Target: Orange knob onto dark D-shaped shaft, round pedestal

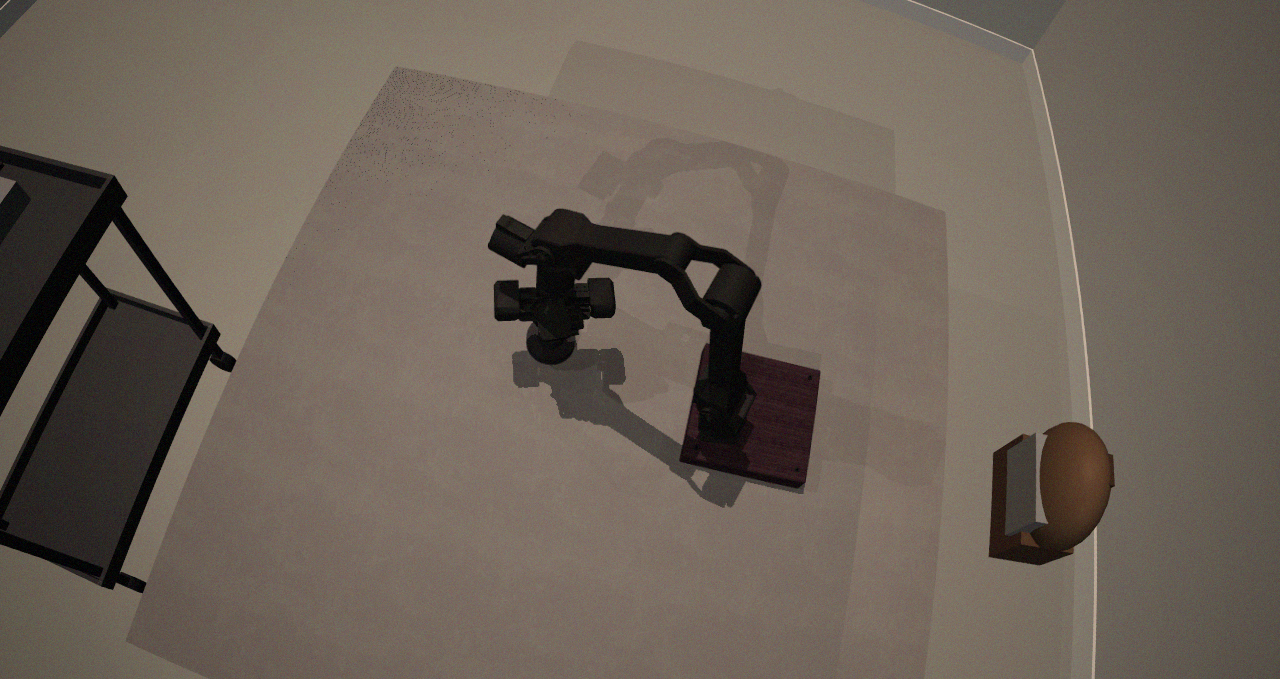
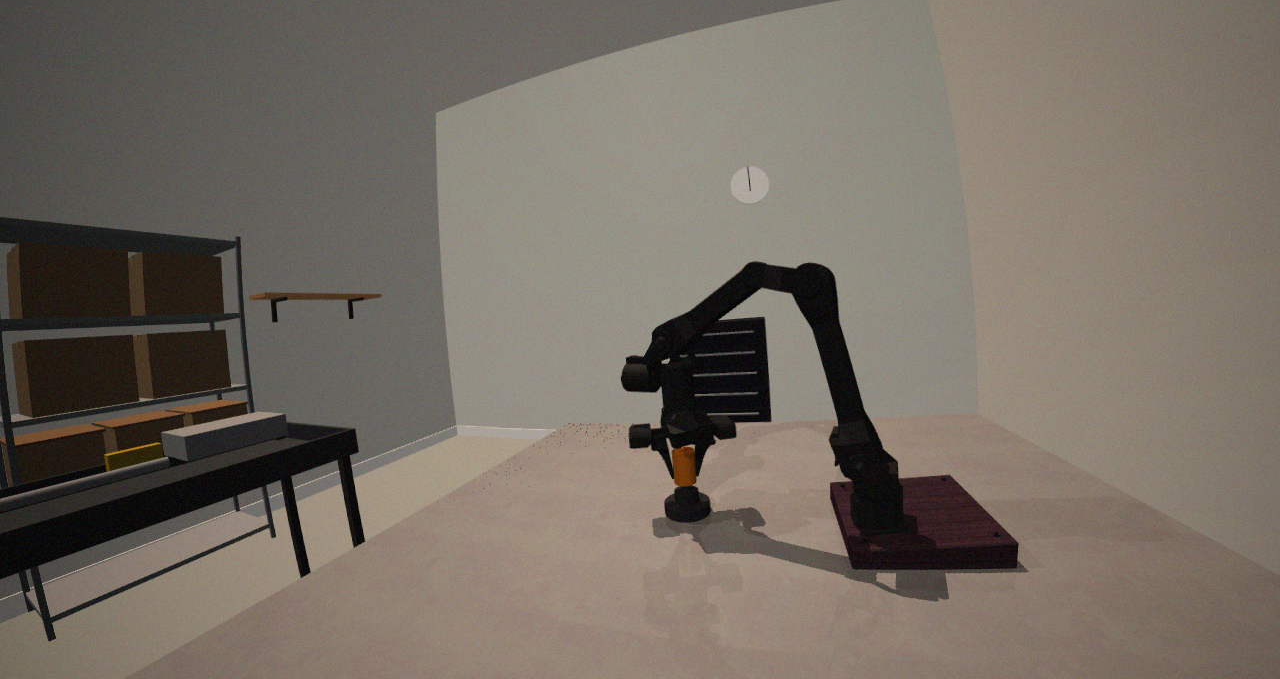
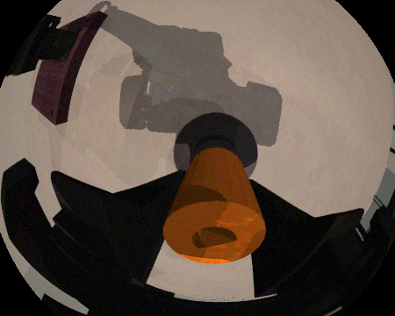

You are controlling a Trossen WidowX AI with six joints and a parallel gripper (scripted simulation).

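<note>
The dark pedestal lies 40 mm below my gripper tip. Also, from my gripper tip: orange knob 20 mm above.
</note>
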